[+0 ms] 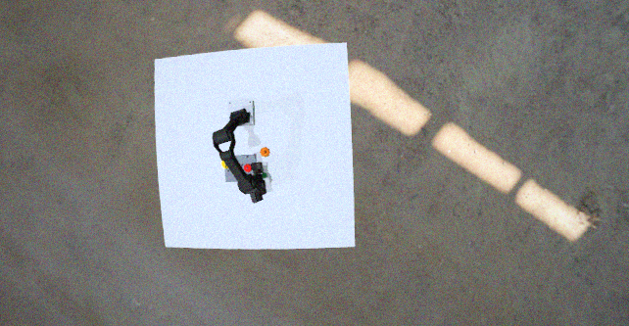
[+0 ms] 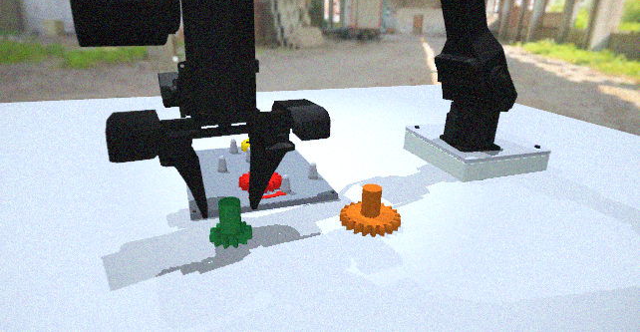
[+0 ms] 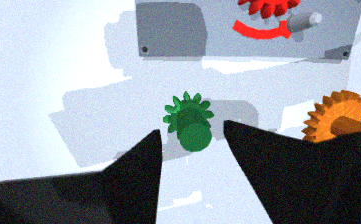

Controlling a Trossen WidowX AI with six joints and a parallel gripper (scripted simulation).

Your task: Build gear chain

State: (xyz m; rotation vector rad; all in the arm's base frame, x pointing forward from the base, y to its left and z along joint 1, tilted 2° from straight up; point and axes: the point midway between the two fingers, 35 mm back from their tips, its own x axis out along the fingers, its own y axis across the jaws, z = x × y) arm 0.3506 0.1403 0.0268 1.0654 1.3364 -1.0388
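The red gear is 110 mm to the right of my gripper tip, 40 mm behind it and 10 mm below it. Also, from my gripper tip: red arrow (70 mm to the right, 50 mm behind, 20 mm below); then large orange gear (150 mm behind, 10 mm to the right, 10 mm below); then small green gear (10 mm below).
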